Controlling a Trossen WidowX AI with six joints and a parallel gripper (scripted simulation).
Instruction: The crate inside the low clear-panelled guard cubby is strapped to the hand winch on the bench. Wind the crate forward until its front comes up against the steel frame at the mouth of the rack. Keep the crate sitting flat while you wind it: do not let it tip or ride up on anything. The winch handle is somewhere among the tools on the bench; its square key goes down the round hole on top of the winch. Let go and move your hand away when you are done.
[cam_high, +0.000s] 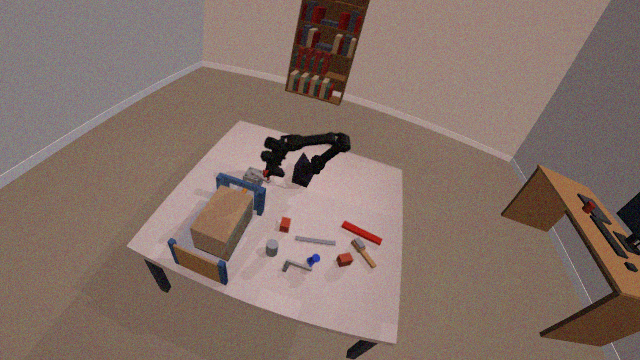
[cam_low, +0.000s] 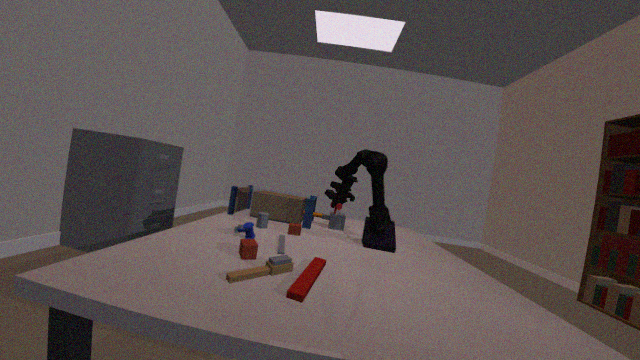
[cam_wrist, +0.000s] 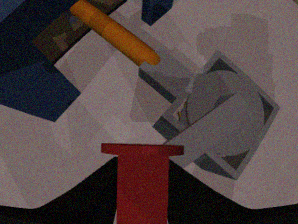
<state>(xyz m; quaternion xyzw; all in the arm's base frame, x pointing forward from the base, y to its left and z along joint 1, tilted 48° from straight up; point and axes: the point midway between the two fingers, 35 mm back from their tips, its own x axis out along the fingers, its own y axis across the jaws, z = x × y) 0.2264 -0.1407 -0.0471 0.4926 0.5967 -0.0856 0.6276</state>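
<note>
Now: the winch handle 2 cm behind my gripper tip, 3 cm to the right of it and 3 cm below it. Also, from my gripper tip: blue frame 13 cm ahead, 7 cm to the right, 3 cm below; red knob 1 cm behind, 1 cm to the left; grey winch 4 cm behind, 10 cm to the right, 10 cm below.
</note>
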